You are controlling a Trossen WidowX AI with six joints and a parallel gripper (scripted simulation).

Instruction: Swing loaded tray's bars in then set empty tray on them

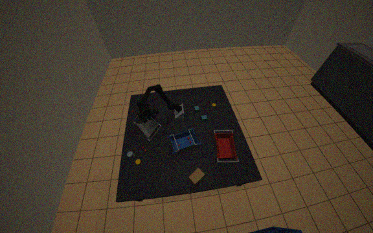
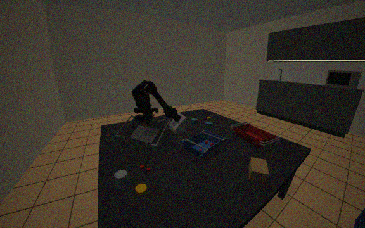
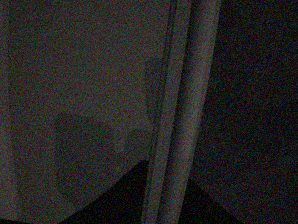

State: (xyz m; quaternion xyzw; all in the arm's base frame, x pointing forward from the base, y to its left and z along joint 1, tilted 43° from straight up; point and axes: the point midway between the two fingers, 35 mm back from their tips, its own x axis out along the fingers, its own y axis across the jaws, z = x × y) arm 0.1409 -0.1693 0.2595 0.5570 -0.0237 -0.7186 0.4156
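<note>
Right now the grey tray is 60 mm to the right of my gripper tip and 40 mm ahead of it. Also, from my gripper tip: white disc 310 mm ahead, 240 mm to the right, 110 mm below; tan box 590 mm ahead, 360 mm to the left, 110 mm below.
</note>
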